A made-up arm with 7 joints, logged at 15 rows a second.
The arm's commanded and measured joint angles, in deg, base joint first. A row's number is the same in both.
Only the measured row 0 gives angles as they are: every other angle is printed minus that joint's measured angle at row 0.
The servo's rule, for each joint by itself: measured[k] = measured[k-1] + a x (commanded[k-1-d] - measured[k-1]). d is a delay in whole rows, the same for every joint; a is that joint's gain. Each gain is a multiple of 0.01, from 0.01 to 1. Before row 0 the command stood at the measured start. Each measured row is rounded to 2 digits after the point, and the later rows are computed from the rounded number. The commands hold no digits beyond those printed.
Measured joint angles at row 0:
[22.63 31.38 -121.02 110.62 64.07 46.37 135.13]
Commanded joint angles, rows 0 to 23:
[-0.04 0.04 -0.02 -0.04 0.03 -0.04 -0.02]
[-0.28 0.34 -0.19 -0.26 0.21 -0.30 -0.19]
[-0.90 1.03 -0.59 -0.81 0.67 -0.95 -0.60]
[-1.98 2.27 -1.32 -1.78 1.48 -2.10 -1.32]
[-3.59 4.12 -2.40 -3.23 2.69 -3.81 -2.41]
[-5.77 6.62 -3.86 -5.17 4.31 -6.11 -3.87]
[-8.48 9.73 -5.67 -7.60 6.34 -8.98 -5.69]
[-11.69 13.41 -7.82 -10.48 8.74 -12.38 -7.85]
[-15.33 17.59 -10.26 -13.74 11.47 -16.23 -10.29]
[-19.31 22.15 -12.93 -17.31 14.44 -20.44 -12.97]
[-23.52 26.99 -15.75 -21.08 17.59 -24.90 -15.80]
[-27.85 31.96 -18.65 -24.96 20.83 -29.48 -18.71]
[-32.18 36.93 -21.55 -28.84 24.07 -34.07 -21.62]
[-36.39 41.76 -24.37 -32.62 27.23 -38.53 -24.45]
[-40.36 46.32 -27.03 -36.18 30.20 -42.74 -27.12]
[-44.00 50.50 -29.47 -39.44 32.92 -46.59 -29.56]
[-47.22 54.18 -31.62 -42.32 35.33 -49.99 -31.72]
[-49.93 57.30 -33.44 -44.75 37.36 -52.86 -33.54]
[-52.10 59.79 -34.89 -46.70 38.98 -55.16 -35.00]
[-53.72 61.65 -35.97 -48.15 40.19 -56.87 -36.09]
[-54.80 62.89 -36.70 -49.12 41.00 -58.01 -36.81]
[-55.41 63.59 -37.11 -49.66 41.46 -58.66 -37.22]
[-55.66 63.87 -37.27 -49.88 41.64 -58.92 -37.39]
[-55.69 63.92 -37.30 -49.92 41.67 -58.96 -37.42]
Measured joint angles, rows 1 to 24:
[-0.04 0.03 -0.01 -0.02 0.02 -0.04 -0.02]
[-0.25 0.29 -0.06 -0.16 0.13 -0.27 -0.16]
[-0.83 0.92 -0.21 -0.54 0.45 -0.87 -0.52]
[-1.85 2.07 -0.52 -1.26 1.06 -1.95 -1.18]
[-3.40 3.81 -1.05 -2.40 2.02 -3.59 -2.19]
[-5.51 6.20 -1.84 -4.01 3.37 -5.81 -3.57]
[-8.15 9.20 -2.91 -6.09 5.12 -8.60 -5.31]
[-11.30 12.78 -4.28 -8.64 7.26 -11.93 -7.39]
[-14.89 16.87 -5.95 -11.60 9.74 -15.71 -9.77]
[-18.82 21.36 -7.90 -14.91 12.51 -19.87 -12.39]
[-23.00 26.15 -10.10 -18.49 15.51 -24.30 -15.19]
[-27.32 31.09 -12.49 -22.24 18.65 -28.86 -18.08]
[-31.65 36.05 -15.03 -26.07 21.85 -33.44 -20.98]
[-35.87 40.90 -17.65 -29.87 25.02 -37.92 -23.83]
[-39.87 45.51 -20.28 -33.53 28.08 -42.16 -26.53]
[-43.55 49.75 -22.85 -36.96 30.94 -46.06 -29.01]
[-46.82 53.52 -25.31 -40.07 33.53 -49.52 -31.23]
[-49.59 56.73 -27.59 -42.78 35.79 -52.46 -33.12]
[-51.82 59.33 -29.63 -45.05 37.67 -54.84 -34.66]
[-53.51 61.30 -31.41 -46.85 39.16 -56.63 -35.83]
[-54.66 62.65 -32.89 -48.17 40.25 -57.84 -36.63]
[-55.33 63.45 -34.07 -49.03 40.96 -58.56 -37.11]
[-55.62 63.81 -34.97 -49.52 41.36 -58.88 -37.34]
[-55.68 63.90 -35.62 -49.75 41.54 -58.95 -37.41]
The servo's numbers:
d 0
a 0.89 0.85 0.28 0.58 0.59 0.88 0.82

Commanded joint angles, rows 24 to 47:
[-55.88 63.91 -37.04 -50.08 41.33 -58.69 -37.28]
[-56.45 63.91 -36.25 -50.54 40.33 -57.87 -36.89]
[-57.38 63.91 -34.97 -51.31 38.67 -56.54 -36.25]
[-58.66 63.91 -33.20 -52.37 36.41 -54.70 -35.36]
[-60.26 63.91 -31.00 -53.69 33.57 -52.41 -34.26]
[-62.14 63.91 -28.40 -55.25 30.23 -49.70 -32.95]
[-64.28 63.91 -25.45 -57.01 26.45 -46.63 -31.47]
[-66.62 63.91 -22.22 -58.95 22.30 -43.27 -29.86]
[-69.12 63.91 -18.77 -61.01 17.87 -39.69 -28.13]
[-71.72 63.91 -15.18 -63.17 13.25 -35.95 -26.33]
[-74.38 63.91 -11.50 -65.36 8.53 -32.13 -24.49]
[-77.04 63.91 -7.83 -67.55 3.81 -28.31 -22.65]
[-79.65 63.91 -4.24 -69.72 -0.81 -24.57 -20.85]
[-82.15 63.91 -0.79 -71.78 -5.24 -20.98 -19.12]
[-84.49 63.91 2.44 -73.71 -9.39 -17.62 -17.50]
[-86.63 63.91 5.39 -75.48 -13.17 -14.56 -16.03]
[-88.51 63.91 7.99 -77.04 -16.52 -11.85 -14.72]
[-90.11 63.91 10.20 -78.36 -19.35 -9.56 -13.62]
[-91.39 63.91 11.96 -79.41 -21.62 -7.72 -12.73]
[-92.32 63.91 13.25 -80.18 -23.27 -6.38 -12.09]
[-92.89 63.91 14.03 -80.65 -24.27 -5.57 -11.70]
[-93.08 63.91 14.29 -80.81 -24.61 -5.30 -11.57]
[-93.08 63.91 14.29 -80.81 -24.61 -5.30 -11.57]
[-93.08 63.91 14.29 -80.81 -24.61 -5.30 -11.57]
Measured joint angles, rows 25 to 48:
[-55.86 63.91 -36.02 -49.94 41.42 -58.72 -37.30]
[-56.39 63.91 -36.08 -50.29 40.78 -57.97 -36.96]
[-57.27 63.91 -35.77 -50.88 39.54 -56.71 -36.38]
[-58.51 63.91 -35.05 -51.74 37.69 -54.94 -35.54]
[-60.07 63.91 -33.92 -52.87 35.26 -52.71 -34.49]
[-61.91 63.91 -32.37 -54.25 32.29 -50.06 -33.23]
[-64.02 63.91 -30.43 -55.85 28.84 -47.04 -31.79]
[-66.33 63.91 -28.13 -57.65 24.98 -43.72 -30.21]
[-68.81 63.91 -25.51 -59.60 20.79 -40.17 -28.50]
[-71.40 63.91 -22.62 -61.67 16.34 -36.46 -26.72]
[-74.05 63.91 -19.51 -63.81 11.73 -32.65 -24.89]
[-76.71 63.91 -16.24 -65.98 7.06 -28.83 -23.05]
[-79.33 63.91 -12.88 -68.15 2.42 -25.08 -21.25]
[-81.84 63.91 -9.49 -70.26 -2.10 -21.47 -19.50]
[-84.20 63.91 -6.15 -72.26 -6.40 -18.08 -17.86]
[-86.36 63.91 -2.92 -74.13 -10.39 -14.98 -16.36]
[-88.27 63.91 0.13 -75.82 -14.01 -12.23 -15.02]
[-89.91 63.91 2.95 -77.29 -17.16 -9.88 -13.87]
[-91.23 63.91 5.47 -78.52 -19.79 -7.98 -12.94]
[-92.20 63.91 7.65 -79.48 -21.84 -6.57 -12.24]
[-92.81 63.91 9.44 -80.16 -23.27 -5.69 -11.80]
[-93.05 63.91 10.80 -80.54 -24.06 -5.35 -11.61]
[-93.08 63.91 11.78 -80.70 -24.38 -5.31 -11.58]
[-93.08 63.91 12.48 -80.76 -24.52 -5.30 -11.57]

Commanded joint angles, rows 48 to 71:
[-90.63 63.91 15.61 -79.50 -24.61 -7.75 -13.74]
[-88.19 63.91 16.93 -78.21 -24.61 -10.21 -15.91]
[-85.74 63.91 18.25 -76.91 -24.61 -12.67 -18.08]
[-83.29 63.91 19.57 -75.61 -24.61 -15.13 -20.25]
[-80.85 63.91 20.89 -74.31 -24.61 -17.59 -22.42]
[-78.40 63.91 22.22 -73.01 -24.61 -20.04 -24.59]
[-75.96 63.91 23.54 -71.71 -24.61 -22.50 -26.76]
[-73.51 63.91 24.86 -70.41 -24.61 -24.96 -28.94]
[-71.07 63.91 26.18 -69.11 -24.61 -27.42 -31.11]
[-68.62 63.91 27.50 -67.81 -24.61 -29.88 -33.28]
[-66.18 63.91 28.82 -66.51 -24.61 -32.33 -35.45]
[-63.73 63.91 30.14 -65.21 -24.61 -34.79 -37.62]
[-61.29 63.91 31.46 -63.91 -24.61 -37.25 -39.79]
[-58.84 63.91 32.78 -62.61 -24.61 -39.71 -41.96]
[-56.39 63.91 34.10 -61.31 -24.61 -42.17 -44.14]
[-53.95 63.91 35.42 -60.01 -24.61 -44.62 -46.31]
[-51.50 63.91 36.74 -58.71 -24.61 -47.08 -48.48]
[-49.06 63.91 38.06 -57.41 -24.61 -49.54 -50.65]
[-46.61 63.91 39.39 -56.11 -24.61 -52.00 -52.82]
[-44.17 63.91 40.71 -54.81 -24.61 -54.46 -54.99]
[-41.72 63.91 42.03 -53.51 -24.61 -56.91 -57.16]
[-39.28 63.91 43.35 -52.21 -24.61 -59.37 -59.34]
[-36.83 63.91 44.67 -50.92 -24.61 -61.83 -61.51]
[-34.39 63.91 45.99 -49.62 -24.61 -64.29 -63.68]
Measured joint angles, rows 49 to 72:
[-90.90 63.91 13.36 -80.03 -24.57 -7.46 -13.35]
[-88.49 63.91 14.36 -78.97 -24.59 -9.88 -15.45]
[-86.04 63.91 15.45 -77.78 -24.60 -12.34 -17.61]
[-83.59 63.91 16.60 -76.52 -24.61 -14.80 -19.77]
[-81.15 63.91 17.80 -75.24 -24.61 -17.26 -21.94]
[-78.70 63.91 19.04 -73.95 -24.61 -19.71 -24.11]
[-76.26 63.91 20.30 -72.65 -24.61 -22.17 -26.28]
[-73.81 63.91 21.58 -71.35 -24.61 -24.63 -28.46]
[-71.37 63.91 22.87 -70.05 -24.61 -27.09 -30.63]
[-68.92 63.91 24.17 -68.75 -24.61 -29.55 -32.80]
[-66.48 63.91 25.47 -67.45 -24.61 -32.00 -34.97]
[-64.03 63.91 26.78 -66.15 -24.61 -34.46 -37.14]
[-61.59 63.91 28.09 -64.85 -24.61 -36.92 -39.31]
[-59.14 63.91 29.40 -63.55 -24.61 -39.38 -41.48]
[-56.69 63.91 30.72 -62.25 -24.61 -41.84 -43.66]
[-54.25 63.91 32.04 -60.95 -24.61 -44.29 -45.83]
[-51.80 63.91 33.36 -59.65 -24.61 -46.75 -48.00]
[-49.36 63.91 34.68 -58.35 -24.61 -49.21 -50.17]
[-46.91 63.91 36.00 -57.05 -24.61 -51.67 -52.34]
[-44.47 63.91 37.32 -55.75 -24.61 -54.13 -54.51]
[-42.02 63.91 38.64 -54.45 -24.61 -56.58 -56.68]
[-39.58 63.91 39.96 -53.15 -24.61 -59.04 -58.86]
[-37.13 63.91 41.28 -51.86 -24.61 -61.50 -61.03]
[-34.69 63.91 42.60 -50.56 -24.61 -63.96 -63.20]

